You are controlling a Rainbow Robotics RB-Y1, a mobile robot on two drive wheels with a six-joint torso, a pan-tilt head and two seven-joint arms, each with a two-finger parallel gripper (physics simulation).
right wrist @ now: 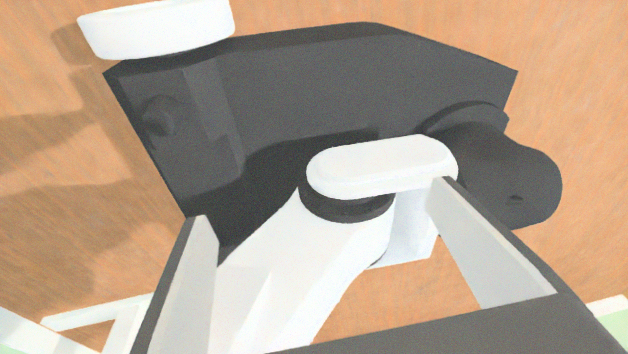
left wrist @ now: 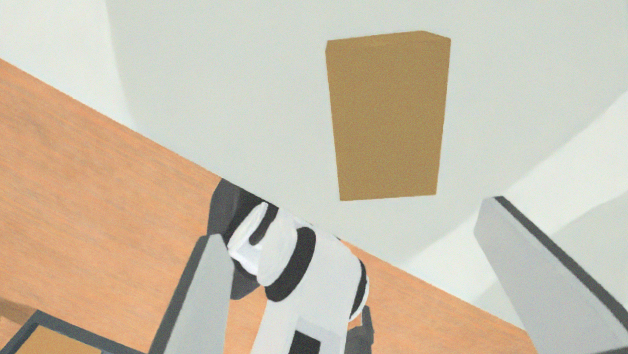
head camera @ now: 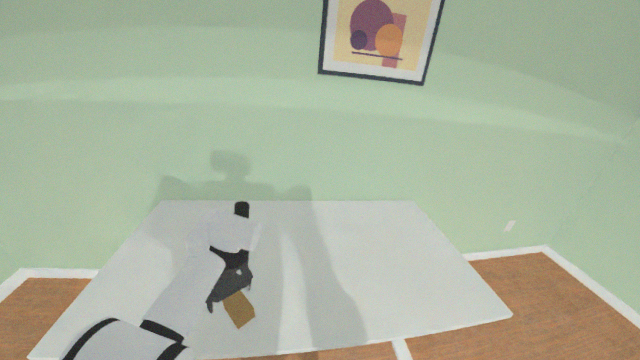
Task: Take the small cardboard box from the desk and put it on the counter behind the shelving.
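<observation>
The small cardboard box is a plain brown block on the white desk. My left gripper is open and empty above the desk. In the head camera its fingers are at the box's upper left, and one finger side overlaps the box's edge in the picture. In the left wrist view the box lies beyond the fingertips, between their lines, with a gap to both fingers. My right gripper is open and empty, with the robot's own base and body below it. The counter and the shelving do not show.
A green wall with a framed picture stands behind the desk. Wooden floor lies along the desk edge. A dark-rimmed brown object shows at the lower left of the left wrist view. A white frame shows in the right wrist view.
</observation>
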